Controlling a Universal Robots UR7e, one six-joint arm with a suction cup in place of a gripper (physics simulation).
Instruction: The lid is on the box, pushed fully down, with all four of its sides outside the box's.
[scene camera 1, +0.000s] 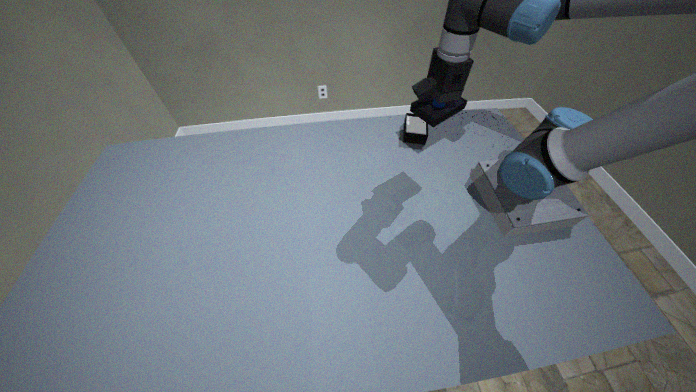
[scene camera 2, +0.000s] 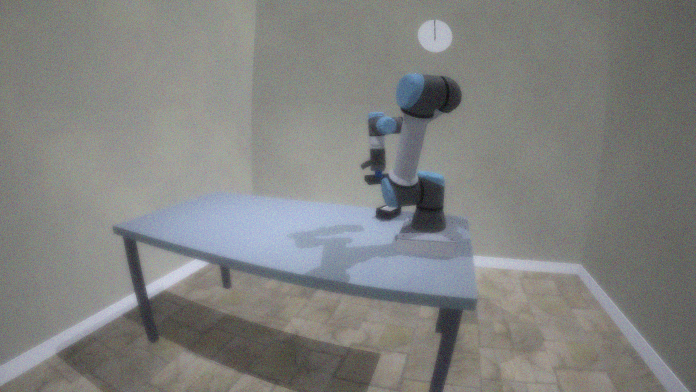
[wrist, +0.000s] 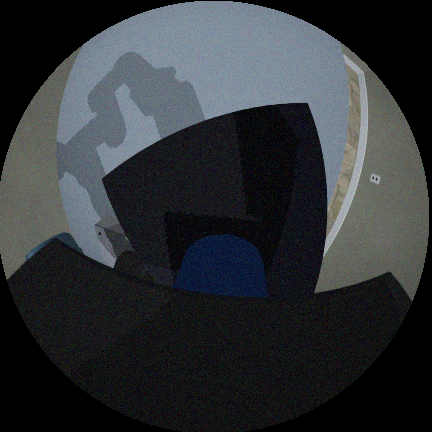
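Pixels of known places: hand, its tool point: (scene camera 1: 437, 107) (scene camera 2: 378, 179) (wrist: 224, 252); arm's base, origin of its link: (scene camera 2: 428, 226) (wrist: 141, 271).
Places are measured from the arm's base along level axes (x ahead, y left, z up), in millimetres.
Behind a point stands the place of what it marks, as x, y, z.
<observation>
The box (scene camera 1: 415, 138) @[253, -273, -46] (scene camera 2: 386, 215) @[233, -266, -49] is small, black and open-topped with a whitish inside, and stands upright near the table's far edge. My gripper (scene camera 1: 439, 105) (scene camera 2: 378, 174) (wrist: 222, 265), a blue suction cup, is shut on the lid. The lid (scene camera 1: 434, 116) @[293, -121, 160] (scene camera 2: 372, 179) @[281, -121, 158] (wrist: 185, 170) @[302, -151, 162] is a black square that hangs above the table, apart from the box. In scene camera 1 its near corner overlaps the box's right rim. In scene camera 2 it hangs above and a little left of the box, partly hidden by the arm. The box does not show in the wrist view.
The arm's base plate (scene camera 1: 557, 217) @[-24, 143, -8] (scene camera 2: 430, 246) @[-21, 152, -33] stands on the table (scene camera 1: 200, 250) @[979, 70, -70] (scene camera 2: 225, 220) @[992, 75, -71] (wrist: 265, 60) @[551, -219, -71], to the right of the box in both scene views. The arm's shoulder and elbow parts are close beside the box in scene camera 2. A wall is behind the table's far edge.
</observation>
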